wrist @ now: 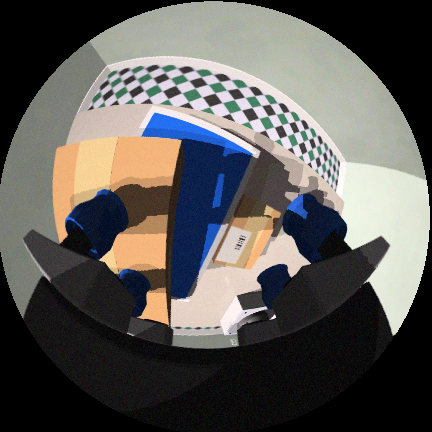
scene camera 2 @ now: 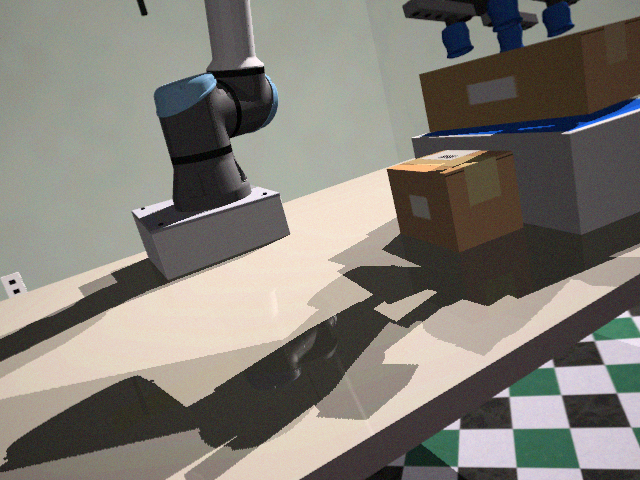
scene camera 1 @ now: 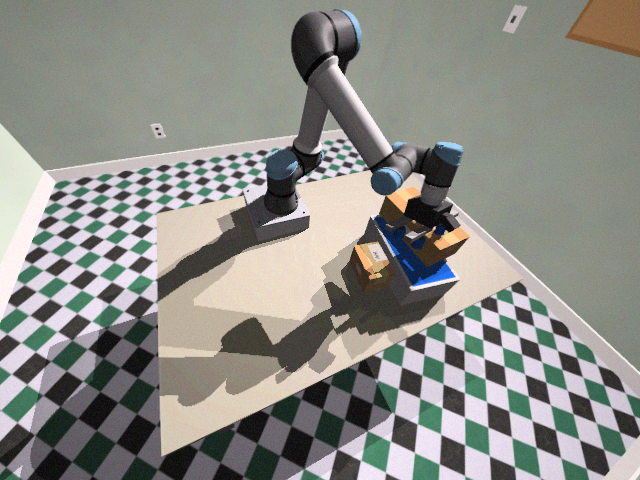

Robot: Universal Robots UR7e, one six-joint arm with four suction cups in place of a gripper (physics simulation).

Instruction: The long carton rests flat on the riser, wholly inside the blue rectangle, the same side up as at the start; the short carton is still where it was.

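Seen in the pictures: end effector, tool point: [wrist: 204, 255] [scene camera 2: 511, 41]; arm's base, origin of the base link: [wrist: 251, 320] [scene camera 2: 213, 199] [scene camera 1: 281, 202].
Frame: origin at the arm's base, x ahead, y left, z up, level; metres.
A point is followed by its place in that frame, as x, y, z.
The long carton [scene camera 1: 447, 245] {0.596, 0.304, 0.131} [scene camera 2: 547, 82] {0.542, 0.274, 0.077} [wrist: 145, 165] {0.577, 0.290, 0.131} is at the riser's right side, low over or on its top; contact is unclear. It hides the far right edge of the riser [scene camera 1: 423, 297] {0.658, 0.228, -0.066} [scene camera 2: 599, 180] {0.638, 0.174, -0.036} [wrist: 150, 117] {0.670, 0.327, 0.027}, so I cannot tell whether it lies inside the blue rectangle [scene camera 1: 439, 276] {0.646, 0.272, 0.028} [scene camera 2: 522, 126] {0.519, 0.235, 0.028} [wrist: 200, 190] {0.550, 0.240, 0.028}. My gripper [scene camera 1: 413, 235] {0.513, 0.248, 0.141} [scene camera 2: 509, 36] [wrist: 205, 255] {0.513, 0.248, 0.141} holds the carton's top by the cups on one side; the other cups hang free. The short carton [scene camera 1: 364, 263] {0.451, 0.091, 0.011} [scene camera 2: 480, 217] {0.525, 0.099, -0.058} [wrist: 255, 245] {0.436, 0.114, 0.011} stands upright on the table beside the riser's left side.
The robot base [scene camera 1: 281, 229] {0.096, -0.057, -0.055} [scene camera 2: 222, 232] {0.098, -0.049, -0.046} stands on the table [scene camera 1: 217, 248] {0.021, -0.319, -0.092} [scene camera 2: 232, 315] {0.348, -0.185, -0.093}, left of the short carton. The table's front edge lies before the riser, with the checkered floor [scene camera 1: 491, 361] below. A wall [scene camera 1: 542, 155] rises beyond the right edge.
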